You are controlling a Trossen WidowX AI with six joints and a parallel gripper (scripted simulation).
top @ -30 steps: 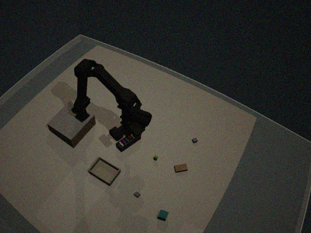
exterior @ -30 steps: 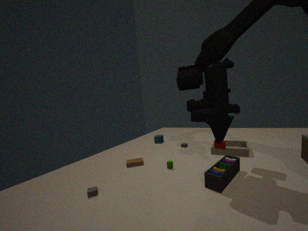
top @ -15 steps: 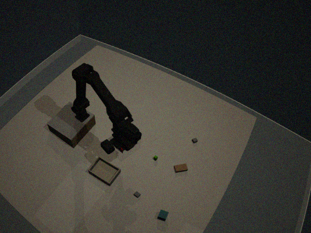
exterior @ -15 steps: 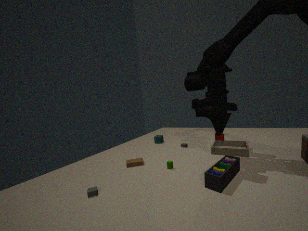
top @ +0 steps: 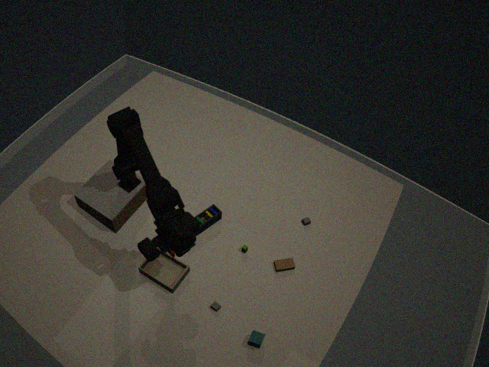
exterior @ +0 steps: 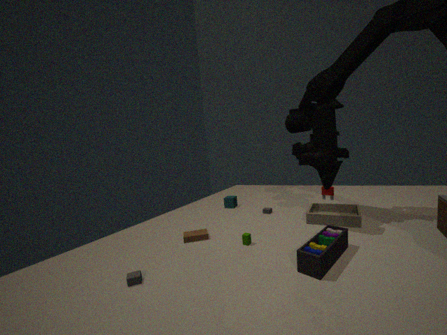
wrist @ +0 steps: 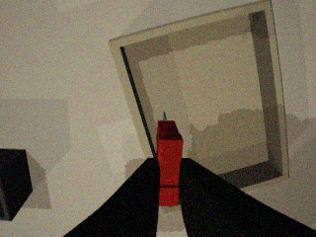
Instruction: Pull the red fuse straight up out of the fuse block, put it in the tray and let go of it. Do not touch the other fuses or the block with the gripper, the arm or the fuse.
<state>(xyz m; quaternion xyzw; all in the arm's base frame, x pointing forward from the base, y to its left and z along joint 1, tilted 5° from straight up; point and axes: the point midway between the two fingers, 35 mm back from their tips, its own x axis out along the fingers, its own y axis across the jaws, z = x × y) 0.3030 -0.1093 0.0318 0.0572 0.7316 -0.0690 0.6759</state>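
The tray lies 9 cm below my gripper tip, 3 cm to the right of it and 1 cm behind it. From my gripper tip the other things lie so: red fuse 1 cm below; then white fuse 14 cm to the left, 7 cm below, 4 cm behind; then purple fuse 16 cm to the left, 7 cm below, 3 cm behind.
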